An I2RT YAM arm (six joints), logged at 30 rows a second.
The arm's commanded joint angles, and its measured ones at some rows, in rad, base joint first. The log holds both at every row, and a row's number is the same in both.
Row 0, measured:
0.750, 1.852, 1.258, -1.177, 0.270, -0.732
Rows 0 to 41, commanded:
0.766, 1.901, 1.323, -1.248, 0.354, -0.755
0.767, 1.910, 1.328, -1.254, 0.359, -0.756
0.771, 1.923, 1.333, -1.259, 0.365, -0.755
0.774, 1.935, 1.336, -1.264, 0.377, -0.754
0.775, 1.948, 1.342, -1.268, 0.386, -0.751
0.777, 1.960, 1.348, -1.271, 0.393, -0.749
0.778, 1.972, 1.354, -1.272, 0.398, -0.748
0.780, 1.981, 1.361, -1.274, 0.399, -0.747
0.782, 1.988, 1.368, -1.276, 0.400, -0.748
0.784, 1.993, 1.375, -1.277, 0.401, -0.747
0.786, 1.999, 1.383, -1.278, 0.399, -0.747
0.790, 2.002, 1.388, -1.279, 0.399, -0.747
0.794, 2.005, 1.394, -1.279, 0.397, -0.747
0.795, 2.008, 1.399, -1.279, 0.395, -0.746
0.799, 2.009, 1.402, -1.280, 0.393, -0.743
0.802, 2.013, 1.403, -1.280, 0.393, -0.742
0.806, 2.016, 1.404, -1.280, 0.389, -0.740
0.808, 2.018, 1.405, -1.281, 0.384, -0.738
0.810, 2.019, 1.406, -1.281, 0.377, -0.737
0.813, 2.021, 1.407, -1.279, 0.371, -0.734
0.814, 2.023, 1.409, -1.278, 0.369, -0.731
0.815, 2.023, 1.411, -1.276, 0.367, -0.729
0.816, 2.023, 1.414, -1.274, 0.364, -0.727
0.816, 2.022, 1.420, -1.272, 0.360, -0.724
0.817, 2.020, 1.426, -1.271, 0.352, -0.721
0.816, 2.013, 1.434, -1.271, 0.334, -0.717
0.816, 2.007, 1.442, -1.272, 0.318, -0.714
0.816, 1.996, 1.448, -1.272, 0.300, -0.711
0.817, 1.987, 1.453, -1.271, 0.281, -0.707
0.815, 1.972, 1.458, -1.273, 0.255, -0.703
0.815, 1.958, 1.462, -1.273, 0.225, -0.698
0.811, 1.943, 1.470, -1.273, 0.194, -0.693
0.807, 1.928, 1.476, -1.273, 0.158, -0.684
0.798, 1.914, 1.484, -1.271, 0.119, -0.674
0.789, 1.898, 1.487, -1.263, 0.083, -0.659
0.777, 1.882, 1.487, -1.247, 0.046, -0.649
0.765, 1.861, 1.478, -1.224, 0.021, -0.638
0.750, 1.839, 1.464, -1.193, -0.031, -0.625
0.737, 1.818, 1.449, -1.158, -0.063, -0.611
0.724, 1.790, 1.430, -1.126, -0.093, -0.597
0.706, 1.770, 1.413, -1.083, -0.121, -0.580
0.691, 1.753, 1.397, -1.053, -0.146, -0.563
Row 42, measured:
0.745, 1.858, 1.431, -1.196, 0.019, -0.645
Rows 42 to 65, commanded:
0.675, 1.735, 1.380, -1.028, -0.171, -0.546
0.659, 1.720, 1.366, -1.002, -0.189, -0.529
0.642, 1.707, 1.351, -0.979, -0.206, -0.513
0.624, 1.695, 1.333, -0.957, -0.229, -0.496
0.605, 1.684, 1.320, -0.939, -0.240, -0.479
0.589, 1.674, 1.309, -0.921, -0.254, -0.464
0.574, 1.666, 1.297, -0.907, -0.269, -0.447
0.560, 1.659, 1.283, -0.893, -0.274, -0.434
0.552, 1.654, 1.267, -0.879, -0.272, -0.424
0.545, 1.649, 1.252, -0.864, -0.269, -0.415
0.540, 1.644, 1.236, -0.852, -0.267, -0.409
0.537, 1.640, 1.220, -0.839, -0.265, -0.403
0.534, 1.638, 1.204, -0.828, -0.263, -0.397
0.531, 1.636, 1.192, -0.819, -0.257, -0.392
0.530, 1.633, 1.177, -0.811, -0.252, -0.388
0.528, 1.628, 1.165, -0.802, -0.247, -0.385
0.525, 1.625, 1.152, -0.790, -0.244, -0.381
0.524, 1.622, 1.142, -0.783, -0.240, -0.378
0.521, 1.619, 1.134, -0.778, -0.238, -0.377
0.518, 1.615, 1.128, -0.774, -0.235, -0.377
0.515, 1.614, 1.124, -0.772, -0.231, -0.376
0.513, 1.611, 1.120, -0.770, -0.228, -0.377
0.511, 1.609, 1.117, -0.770, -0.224, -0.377
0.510, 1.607, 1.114, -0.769, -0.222, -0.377
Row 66, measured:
0.521, 1.658, 1.121, -0.825, -0.226, -0.397
